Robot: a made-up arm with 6 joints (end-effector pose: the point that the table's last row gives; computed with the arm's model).
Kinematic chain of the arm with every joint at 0, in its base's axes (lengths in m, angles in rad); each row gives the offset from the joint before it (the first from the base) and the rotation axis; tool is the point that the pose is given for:
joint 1: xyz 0 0 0.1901 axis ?
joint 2: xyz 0 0 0 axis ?
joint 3: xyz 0 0 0.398 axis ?
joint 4: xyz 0 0 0 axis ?
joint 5: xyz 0.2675 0 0 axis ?
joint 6: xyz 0 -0.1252 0 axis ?
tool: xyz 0 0 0
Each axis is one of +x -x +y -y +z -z.
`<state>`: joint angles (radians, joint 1 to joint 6).
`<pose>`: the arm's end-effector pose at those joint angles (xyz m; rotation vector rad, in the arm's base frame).
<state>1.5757 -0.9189 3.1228 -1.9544 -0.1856 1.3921</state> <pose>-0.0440 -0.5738 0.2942 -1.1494 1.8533 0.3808</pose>
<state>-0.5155 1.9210 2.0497 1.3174 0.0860 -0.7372</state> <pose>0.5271 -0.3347 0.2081 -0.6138 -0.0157 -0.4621</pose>
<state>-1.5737 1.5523 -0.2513 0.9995 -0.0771 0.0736</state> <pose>-0.0690 -0.4385 -0.0871 0.5924 1.6575 -0.1890</pose>
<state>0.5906 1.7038 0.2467 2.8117 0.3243 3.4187</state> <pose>0.3204 0.3574 -0.1239 -0.4062 1.7460 0.4687</pose>
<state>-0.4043 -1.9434 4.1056 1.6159 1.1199 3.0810</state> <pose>-0.0727 0.0372 0.1048 1.6778 0.7531 0.3893</pose>
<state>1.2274 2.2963 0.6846 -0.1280 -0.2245 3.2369</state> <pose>0.2081 0.2132 -0.3406 1.2381 0.8628 -1.6405</pose>
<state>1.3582 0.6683 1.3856 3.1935 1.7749 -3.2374</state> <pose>-0.0267 0.4687 0.6734 -0.6454 0.9168 1.1216</pose>
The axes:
joint 1: +z
joint 2: +y
joint 3: -y
joint 4: -x
joint 5: -y
joint 6: -x

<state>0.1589 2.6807 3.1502 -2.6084 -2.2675 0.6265</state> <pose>0.4217 0.1768 -0.1021 0.4076 -0.2432 2.8238</pose>
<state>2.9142 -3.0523 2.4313 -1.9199 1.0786 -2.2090</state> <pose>-0.0745 -0.0267 -0.4801 1.9648 1.8101 -0.5612</pose>
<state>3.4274 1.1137 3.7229 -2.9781 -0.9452 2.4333</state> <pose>-0.0966 -0.1571 0.5191 -2.5641 -0.0330 0.5729</pose>
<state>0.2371 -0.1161 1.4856 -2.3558 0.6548 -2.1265</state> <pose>0.0124 0.0940 0.8555 -1.1507 -0.5866 -0.9554</pose>
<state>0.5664 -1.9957 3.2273 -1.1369 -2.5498 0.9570</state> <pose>-0.2511 -0.2220 -0.2629 -0.7525 -1.8592 -1.9018</pose>
